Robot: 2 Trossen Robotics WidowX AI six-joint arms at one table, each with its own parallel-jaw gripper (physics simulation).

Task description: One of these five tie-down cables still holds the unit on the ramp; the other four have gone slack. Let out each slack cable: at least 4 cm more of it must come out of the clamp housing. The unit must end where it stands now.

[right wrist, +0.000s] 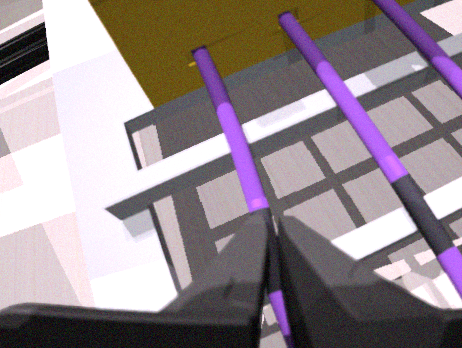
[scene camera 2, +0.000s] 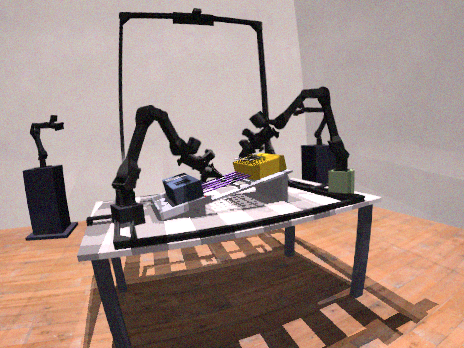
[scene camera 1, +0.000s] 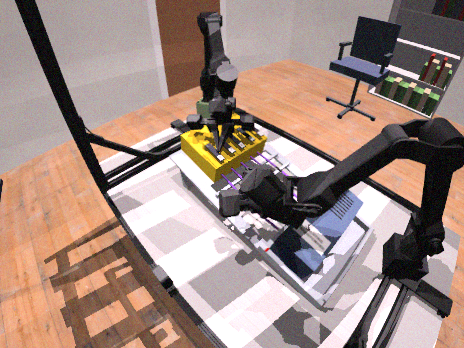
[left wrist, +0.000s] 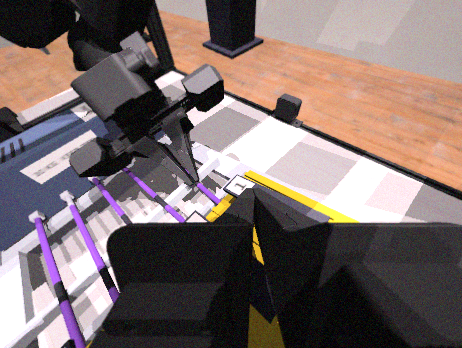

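Note:
The yellow clamp housing (scene camera 1: 197, 154) (scene camera 2: 272, 168) (right wrist: 150, 45) stands at the ramp's (scene camera 2: 276, 189) high end. The blue unit (scene camera 1: 340, 217) (scene camera 2: 182, 190) (left wrist: 30, 200) sits at the low end. Several purple cables with black bands run between them. Which are slack is hard to tell. My right gripper (right wrist: 270, 229) (left wrist: 195, 183) (scene camera 2: 220, 177) is shut on the outermost cable (right wrist: 241, 150) (left wrist: 209, 193), at its black band. In scene camera 1 its fingertips are hidden. My left gripper (scene camera 1: 219, 149) (left wrist: 251, 195) is shut and empty, its tips low over the housing beside the tile marked 1 (left wrist: 239, 185).
A green box (scene camera 1: 202, 107) (scene camera 2: 341, 181) stands by the left arm's base. The neighbouring cable (right wrist: 357, 117) runs close beside the held one. White crossbars (right wrist: 185, 156) lie under the cables. A black frame (scene camera 2: 121, 90) rises around the table.

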